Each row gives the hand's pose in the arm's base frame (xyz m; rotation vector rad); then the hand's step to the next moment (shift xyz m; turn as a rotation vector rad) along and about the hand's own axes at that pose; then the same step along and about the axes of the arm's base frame.
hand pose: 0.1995 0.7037 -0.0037 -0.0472 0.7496 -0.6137
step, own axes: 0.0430 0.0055 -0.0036 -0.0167 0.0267 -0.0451
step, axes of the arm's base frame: 0.0248 -0.0180 -0.0309 -0.0253 0.0388 -0.0297
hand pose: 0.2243 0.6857 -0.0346 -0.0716 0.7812 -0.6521
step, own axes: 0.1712 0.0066 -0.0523 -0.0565 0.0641 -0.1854
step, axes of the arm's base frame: 0.0582 -0.0833 -0.1476 -0.1214 0.1159 -0.1163
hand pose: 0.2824 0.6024 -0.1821 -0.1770 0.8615 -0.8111
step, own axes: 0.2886 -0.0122 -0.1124 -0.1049 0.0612 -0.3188
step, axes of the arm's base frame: 0.0202 -0.1908 -0.2435 -0.2393 0.1706 -0.1733
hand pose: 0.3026 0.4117 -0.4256 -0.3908 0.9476 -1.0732
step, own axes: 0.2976 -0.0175 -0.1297 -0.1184 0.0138 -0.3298
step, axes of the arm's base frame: -0.0704 -0.2475 -0.1988 -0.2771 0.1624 -0.1408
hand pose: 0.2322 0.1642 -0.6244 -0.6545 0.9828 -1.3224
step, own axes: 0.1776 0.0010 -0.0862 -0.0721 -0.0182 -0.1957
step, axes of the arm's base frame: -0.0814 -0.1616 -0.0789 -0.1771 0.0937 -0.0605
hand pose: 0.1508 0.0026 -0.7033 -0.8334 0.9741 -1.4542
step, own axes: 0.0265 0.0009 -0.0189 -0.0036 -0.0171 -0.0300
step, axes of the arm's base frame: -0.0197 -0.0242 -0.0093 -0.0338 0.0072 0.0036
